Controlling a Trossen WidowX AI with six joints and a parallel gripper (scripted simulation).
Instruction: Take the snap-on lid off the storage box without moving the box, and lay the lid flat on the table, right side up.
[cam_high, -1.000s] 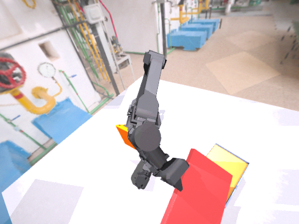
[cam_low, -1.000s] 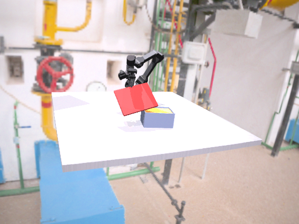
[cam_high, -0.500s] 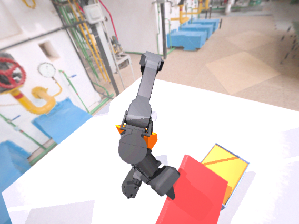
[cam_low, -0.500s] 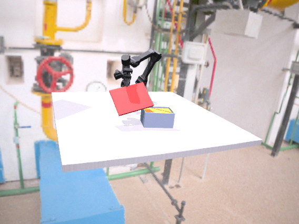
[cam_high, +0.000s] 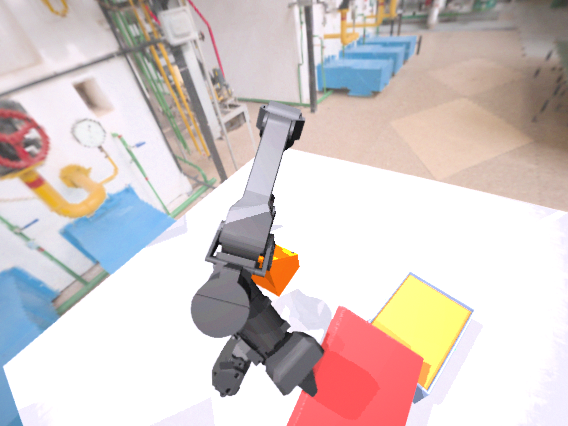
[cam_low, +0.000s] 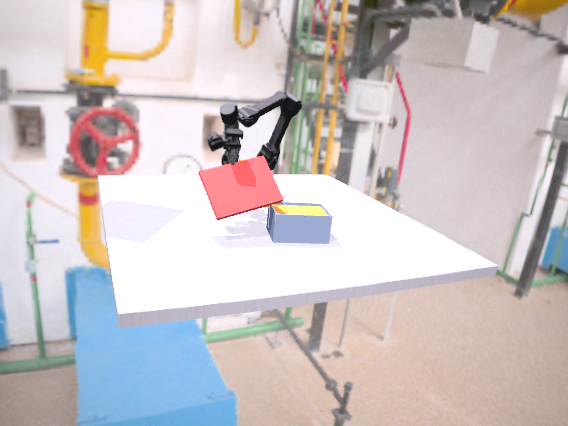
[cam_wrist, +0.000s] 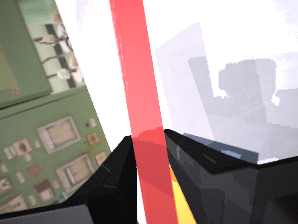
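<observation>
Now: gripper tip 6 cm short of the red lid, 5 cm above it and 1 cm to the right of it. Round my gripper tip: storage box: 23 cm to the left, 18 cm below, 12 cm ahead.
</observation>
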